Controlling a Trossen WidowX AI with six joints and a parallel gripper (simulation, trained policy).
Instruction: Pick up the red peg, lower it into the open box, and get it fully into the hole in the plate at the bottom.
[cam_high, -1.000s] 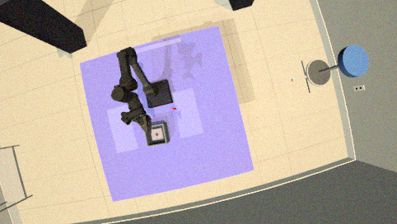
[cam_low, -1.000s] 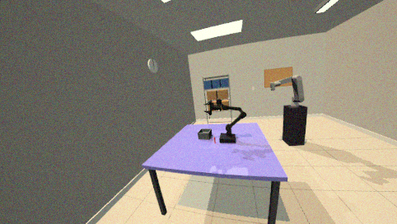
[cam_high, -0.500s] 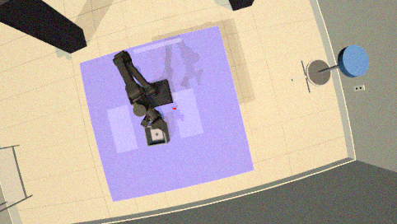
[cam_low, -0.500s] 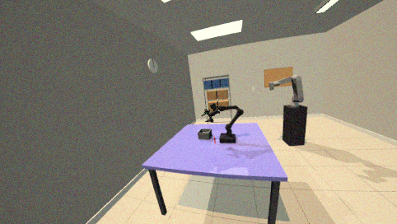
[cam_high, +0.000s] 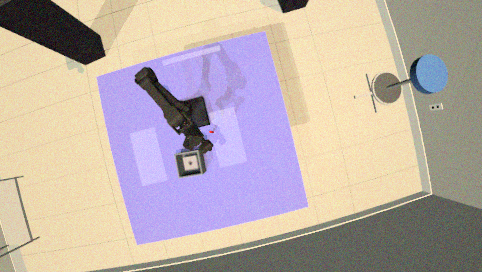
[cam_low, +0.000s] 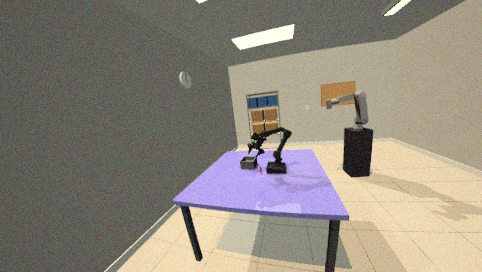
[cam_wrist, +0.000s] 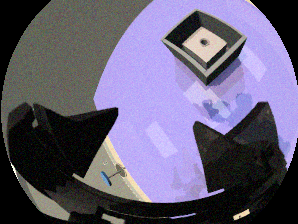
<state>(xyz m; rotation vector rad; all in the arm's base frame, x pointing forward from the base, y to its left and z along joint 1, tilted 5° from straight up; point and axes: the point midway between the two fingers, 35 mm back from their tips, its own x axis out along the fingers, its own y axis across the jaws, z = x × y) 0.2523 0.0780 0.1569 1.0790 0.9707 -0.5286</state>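
The red peg is 8 cm behind my gripper tip, 2 cm to the left of it and 16 cm below it. The rest, counted from my gripper tip: pale plate: 7 cm ahead, 18 cm to the right, 15 cm below; dark box: 7 cm ahead, 18 cm to the right, 17 cm below.
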